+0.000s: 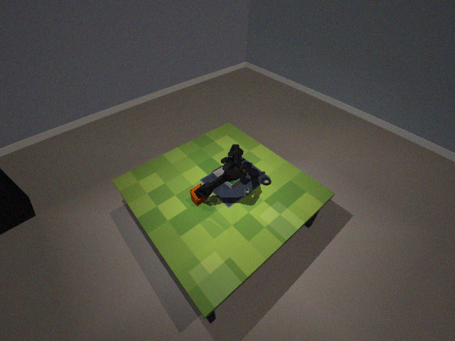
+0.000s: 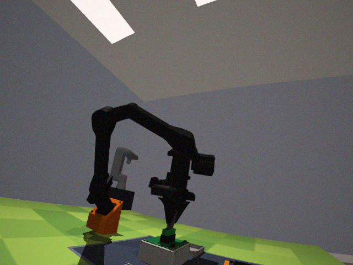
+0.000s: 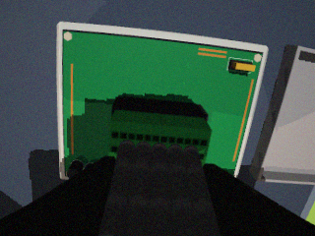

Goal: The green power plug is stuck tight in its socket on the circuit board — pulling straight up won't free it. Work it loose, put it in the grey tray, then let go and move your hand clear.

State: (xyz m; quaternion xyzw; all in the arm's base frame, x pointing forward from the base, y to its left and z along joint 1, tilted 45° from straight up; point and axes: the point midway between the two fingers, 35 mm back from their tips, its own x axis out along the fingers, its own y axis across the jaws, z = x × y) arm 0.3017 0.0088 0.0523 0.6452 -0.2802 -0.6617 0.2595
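Now: gripper tip 2 cm above the green power plug. Round my gripper tip: dark mat (10 cm below, 5 cm ahead); dark bar (21 cm ahead, 11 cm to the right, 10 cm below).
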